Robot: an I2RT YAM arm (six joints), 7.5 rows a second.
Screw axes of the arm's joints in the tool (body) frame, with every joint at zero. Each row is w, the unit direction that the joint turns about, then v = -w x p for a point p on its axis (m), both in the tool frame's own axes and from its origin. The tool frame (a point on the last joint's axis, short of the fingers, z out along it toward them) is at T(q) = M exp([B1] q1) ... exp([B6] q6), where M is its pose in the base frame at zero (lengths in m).
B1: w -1 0 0 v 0 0.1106 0
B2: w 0 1 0 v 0.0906 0 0.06
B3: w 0 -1 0 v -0.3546 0 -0.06
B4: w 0 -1 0 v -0.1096 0 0
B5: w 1 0 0 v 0 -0.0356 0
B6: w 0 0 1 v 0 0 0
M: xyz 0.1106 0 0.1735 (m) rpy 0 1.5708 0 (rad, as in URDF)
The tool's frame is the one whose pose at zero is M.
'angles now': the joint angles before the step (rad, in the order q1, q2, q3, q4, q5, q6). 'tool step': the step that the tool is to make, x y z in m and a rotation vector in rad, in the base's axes. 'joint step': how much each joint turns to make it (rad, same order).
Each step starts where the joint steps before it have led.
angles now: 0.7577 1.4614 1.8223 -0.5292 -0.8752 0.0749
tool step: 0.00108 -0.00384 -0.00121 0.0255 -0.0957 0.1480
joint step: -0.0233 0.0082 0.0061 -0.0178 -0.1607 -0.1314
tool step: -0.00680 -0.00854 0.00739 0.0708 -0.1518 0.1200
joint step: -0.0134 -0.0155 0.0096 -0.0029 -0.1231 -0.1553
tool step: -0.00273 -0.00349 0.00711 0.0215 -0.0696 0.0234
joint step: -0.0041 0.0090 0.0481 -0.0527 -0.0220 -0.0870
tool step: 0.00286 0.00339 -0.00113 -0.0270 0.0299 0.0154
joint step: 0.0018 0.0286 0.0399 -0.0601 -0.0132 -0.0091
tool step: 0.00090 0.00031 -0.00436 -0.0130 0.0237 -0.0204
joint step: -0.0004 -0.0104 -0.0300 0.0183 0.0181 0.0271
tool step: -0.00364 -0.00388 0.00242 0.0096 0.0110 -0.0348
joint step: -0.0003 -0.0290 -0.0321 0.0500 0.0308 0.0532
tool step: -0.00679 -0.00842 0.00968 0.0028 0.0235 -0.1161
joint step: -0.0001 -0.0361 -0.0013 0.0173 0.1119 0.0766
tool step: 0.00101 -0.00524 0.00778 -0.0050 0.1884 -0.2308
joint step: 0.0002 -0.0199 0.0055 0.0210 0.2180 0.2392
